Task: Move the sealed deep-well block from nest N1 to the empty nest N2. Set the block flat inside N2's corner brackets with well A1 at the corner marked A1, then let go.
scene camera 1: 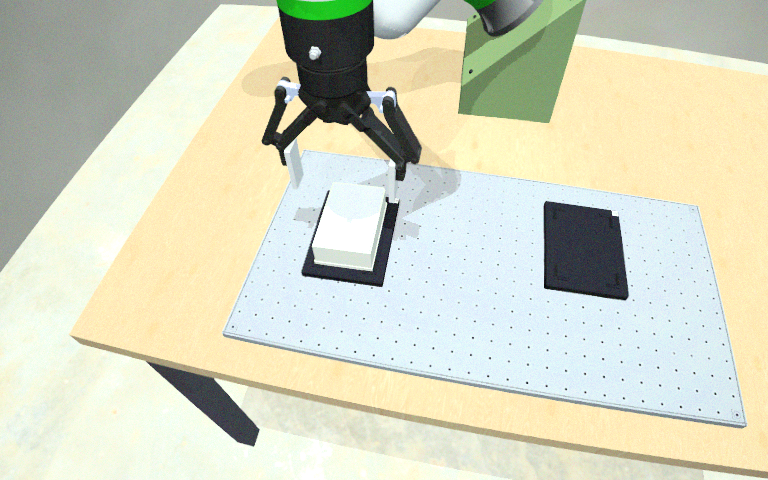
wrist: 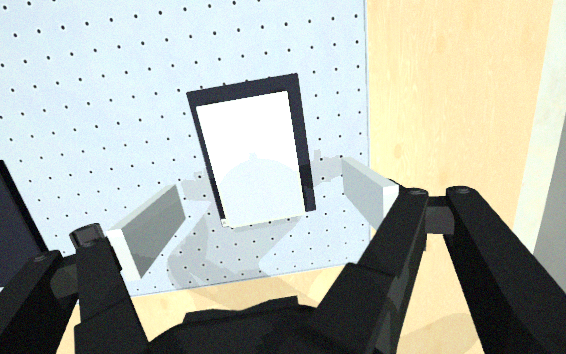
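Note:
The sealed deep-well block is a white box lying flat on the black nest N1. In the wrist view a small white mark shows at N1's lower left corner. The black nest N2 is empty in the scene view, with corner brackets and a white mark at its back right corner; part of it shows at the wrist view's left edge. My gripper is open and empty, its pads wide apart above and behind the block, near N1's back end.
Both nests sit on a light blue perforated plate on a wooden table. A green angled panel stands behind the plate, near the robot arm.

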